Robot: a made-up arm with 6 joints. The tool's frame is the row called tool. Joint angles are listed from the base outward. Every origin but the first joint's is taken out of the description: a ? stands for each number. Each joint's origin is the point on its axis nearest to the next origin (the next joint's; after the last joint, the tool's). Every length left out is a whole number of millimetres.
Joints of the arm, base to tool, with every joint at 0 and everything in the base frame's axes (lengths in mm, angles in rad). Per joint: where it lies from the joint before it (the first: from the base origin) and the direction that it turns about. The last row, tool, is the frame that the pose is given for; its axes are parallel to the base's.
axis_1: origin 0 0 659 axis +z
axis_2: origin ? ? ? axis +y
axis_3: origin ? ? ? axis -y
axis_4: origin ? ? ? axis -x
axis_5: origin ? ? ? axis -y
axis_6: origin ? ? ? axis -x
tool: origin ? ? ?
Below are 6 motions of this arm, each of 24 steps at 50 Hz.
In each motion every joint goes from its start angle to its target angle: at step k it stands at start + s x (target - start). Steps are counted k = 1, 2, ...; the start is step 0. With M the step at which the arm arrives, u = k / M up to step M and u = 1 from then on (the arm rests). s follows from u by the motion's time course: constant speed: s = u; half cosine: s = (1 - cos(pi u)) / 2; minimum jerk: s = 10 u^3 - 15 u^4 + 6 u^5.
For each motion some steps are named. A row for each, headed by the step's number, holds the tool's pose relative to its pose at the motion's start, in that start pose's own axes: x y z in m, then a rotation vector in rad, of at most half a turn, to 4 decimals.
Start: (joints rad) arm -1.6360 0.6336 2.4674 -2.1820 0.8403 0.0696
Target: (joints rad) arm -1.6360 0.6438 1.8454 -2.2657 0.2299 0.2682
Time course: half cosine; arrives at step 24
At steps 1, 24:
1: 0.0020 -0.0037 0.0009 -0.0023 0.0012 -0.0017
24: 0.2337 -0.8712 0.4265 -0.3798 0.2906 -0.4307

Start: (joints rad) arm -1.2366 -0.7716 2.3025 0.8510 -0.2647 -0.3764
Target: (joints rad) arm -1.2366 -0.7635 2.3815 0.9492 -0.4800 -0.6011
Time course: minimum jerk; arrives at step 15
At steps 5, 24:
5: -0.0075 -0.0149 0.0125 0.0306 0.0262 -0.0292
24: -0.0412 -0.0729 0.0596 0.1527 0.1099 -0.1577

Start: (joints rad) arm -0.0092 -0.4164 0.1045 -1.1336 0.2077 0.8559
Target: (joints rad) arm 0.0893 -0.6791 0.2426 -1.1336 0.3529 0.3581
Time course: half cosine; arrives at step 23
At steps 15, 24:
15: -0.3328 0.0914 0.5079 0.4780 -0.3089 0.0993
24: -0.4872 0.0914 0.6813 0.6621 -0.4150 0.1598

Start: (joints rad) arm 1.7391 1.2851 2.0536 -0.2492 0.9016 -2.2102
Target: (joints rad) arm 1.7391 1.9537 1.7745 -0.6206 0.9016 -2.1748
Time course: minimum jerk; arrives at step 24
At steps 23, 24:
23: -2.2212 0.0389 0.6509 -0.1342 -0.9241 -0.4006
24: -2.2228 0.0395 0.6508 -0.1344 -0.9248 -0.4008

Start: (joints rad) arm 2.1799 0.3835 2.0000 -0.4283 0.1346 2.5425
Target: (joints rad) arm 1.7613 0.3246 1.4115 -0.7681 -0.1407 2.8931
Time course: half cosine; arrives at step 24
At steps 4, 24:
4: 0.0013 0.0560 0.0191 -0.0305 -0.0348 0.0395
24: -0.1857 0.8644 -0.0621 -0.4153 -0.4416 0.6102

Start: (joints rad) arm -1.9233 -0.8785 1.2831 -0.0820 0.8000 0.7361
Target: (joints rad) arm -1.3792 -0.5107 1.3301 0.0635 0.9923 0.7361
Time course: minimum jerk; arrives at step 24
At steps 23, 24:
23: -0.8062 -0.0325 -0.9813 0.0408 0.3688 -0.2290
24: -0.8069 -0.0323 -0.9817 0.0409 0.3690 -0.2291

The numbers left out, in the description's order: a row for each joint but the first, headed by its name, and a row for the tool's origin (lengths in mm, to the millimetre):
axis_2: 184 0 0
axis_3: 0 0 1337
axis_4: 1507 0 153
axis_5: 0 0 0
axis_6: 169 0 0
tool: 0 0 0

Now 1 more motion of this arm.
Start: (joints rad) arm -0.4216 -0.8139 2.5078 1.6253 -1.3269 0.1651
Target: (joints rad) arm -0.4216 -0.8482 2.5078 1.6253 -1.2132 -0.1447
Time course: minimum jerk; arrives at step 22
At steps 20, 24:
20: 0.0104 -0.0874 0.0330 0.3400 -0.1115 -0.0114
24: 0.0105 -0.0879 0.0332 0.3422 -0.1123 -0.0113

